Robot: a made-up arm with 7 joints.
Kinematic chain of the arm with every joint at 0, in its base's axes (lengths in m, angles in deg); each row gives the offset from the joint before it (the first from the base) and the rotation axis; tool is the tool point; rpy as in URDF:
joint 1: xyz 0.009 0.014 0.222 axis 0 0.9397 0.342
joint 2: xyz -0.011 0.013 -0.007 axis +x
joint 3: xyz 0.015 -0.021 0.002 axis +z
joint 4: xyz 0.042 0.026 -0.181 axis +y
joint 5: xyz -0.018 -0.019 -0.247 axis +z
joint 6: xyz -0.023 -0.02 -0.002 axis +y
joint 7: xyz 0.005 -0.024 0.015 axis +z
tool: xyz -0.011 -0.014 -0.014 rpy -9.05 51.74 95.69
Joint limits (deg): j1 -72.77..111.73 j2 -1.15..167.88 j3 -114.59..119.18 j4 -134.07..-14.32 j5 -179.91..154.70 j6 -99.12..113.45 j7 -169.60..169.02
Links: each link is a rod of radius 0.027 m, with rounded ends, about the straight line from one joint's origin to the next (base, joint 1, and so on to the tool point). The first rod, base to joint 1, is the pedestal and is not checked.
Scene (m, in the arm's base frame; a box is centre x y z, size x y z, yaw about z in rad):
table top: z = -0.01
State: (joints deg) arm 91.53 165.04 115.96 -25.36 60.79 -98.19 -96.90
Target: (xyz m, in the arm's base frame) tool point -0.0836 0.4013 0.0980
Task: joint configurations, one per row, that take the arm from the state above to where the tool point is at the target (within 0.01 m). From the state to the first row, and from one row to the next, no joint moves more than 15 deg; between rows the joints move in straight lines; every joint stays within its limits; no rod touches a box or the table.
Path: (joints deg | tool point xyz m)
1: 94.42 156.69 102.10 -30.28 60.33 -97.71 -94.81 | 0.3934 0.1876 0.2574
2: 97.30 148.34 88.24 -35.21 59.87 -97.24 -92.73 | 0.3634 0.2423 0.2151
3: 100.19 139.99 74.38 -40.13 59.41 -96.76 -90.64 | 0.3135 0.2994 0.1723
4: 103.07 131.64 60.52 -45.05 58.95 -96.28 -88.56 | 0.2409 0.3522 0.1346
5: 105.96 123.29 46.65 -49.98 58.49 -95.80 -86.47 | 0.1463 0.3925 0.1072
6: 108.84 114.95 32.79 -54.90 58.03 -95.33 -84.38 | 0.0351 0.4112 0.0943
7: 111.73 106.60 18.93 -59.82 57.57 -94.85 -82.30 | -0.0836 0.4013 0.0980

